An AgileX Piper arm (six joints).
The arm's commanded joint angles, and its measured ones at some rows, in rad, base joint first. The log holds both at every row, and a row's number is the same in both.
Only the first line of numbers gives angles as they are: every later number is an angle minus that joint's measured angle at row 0.
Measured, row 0:
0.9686 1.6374 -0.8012 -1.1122 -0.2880 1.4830
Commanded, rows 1 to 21:
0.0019 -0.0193 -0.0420 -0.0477 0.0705 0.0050
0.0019 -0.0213 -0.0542 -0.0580 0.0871 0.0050
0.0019 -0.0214 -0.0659 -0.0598 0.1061 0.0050
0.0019 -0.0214 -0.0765 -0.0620 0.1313 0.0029
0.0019 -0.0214 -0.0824 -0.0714 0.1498 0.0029
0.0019 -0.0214 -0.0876 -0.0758 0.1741 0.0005
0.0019 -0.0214 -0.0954 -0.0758 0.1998 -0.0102
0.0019 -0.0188 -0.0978 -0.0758 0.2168 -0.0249
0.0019 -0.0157 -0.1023 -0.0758 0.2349 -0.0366
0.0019 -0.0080 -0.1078 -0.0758 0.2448 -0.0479
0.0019 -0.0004 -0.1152 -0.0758 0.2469 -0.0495
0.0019 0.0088 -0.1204 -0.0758 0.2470 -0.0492
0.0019 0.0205 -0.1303 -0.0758 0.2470 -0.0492
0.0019 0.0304 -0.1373 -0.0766 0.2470 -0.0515
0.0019 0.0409 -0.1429 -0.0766 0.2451 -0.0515
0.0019 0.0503 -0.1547 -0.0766 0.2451 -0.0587
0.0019 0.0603 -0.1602 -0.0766 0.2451 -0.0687
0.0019 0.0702 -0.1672 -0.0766 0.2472 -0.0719
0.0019 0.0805 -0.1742 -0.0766 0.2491 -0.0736
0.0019 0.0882 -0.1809 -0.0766 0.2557 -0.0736
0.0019 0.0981 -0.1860 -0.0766 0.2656 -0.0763
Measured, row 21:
0.0000 0.0667 -0.1602 -0.0674 0.2421 -0.0555
